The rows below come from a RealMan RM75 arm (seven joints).
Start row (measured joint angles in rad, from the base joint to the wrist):
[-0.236 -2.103 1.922 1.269 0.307 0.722 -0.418]
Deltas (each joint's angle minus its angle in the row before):
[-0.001 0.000 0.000 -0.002 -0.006 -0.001 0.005]
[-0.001 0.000 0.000 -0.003 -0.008 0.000 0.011]
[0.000 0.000 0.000 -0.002 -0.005 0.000 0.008]
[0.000 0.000 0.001 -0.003 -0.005 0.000 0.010]
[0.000 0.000 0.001 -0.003 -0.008 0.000 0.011]
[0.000 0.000 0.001 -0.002 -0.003 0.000 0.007]
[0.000 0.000 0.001 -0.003 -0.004 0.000 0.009]
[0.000 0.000 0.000 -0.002 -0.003 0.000 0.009]
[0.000 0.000 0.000 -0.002 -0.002 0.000 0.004]
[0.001 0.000 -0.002 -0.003 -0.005 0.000 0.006]
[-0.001 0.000 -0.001 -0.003 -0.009 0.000 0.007]
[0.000 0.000 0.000 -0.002 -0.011 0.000 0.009]
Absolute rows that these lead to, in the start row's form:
[-0.237 -2.103 1.922 1.267 0.301 0.721 -0.413]
[-0.238 -2.103 1.922 1.264 0.293 0.721 -0.402]
[-0.238 -2.103 1.922 1.262 0.288 0.721 -0.394]
[-0.238 -2.103 1.923 1.259 0.283 0.721 -0.384]
[-0.238 -2.103 1.924 1.256 0.275 0.721 -0.373]
[-0.238 -2.103 1.925 1.254 0.272 0.721 -0.366]
[-0.238 -2.103 1.926 1.251 0.268 0.721 -0.357]
[-0.238 -2.103 1.926 1.249 0.265 0.721 -0.348]
[-0.238 -2.103 1.926 1.247 0.263 0.721 -0.344]
[-0.237 -2.103 1.924 1.244 0.258 0.721 -0.338]
[-0.238 -2.103 1.923 1.241 0.249 0.721 -0.331]
[-0.238 -2.103 1.923 1.239 0.238 0.721 -0.322]

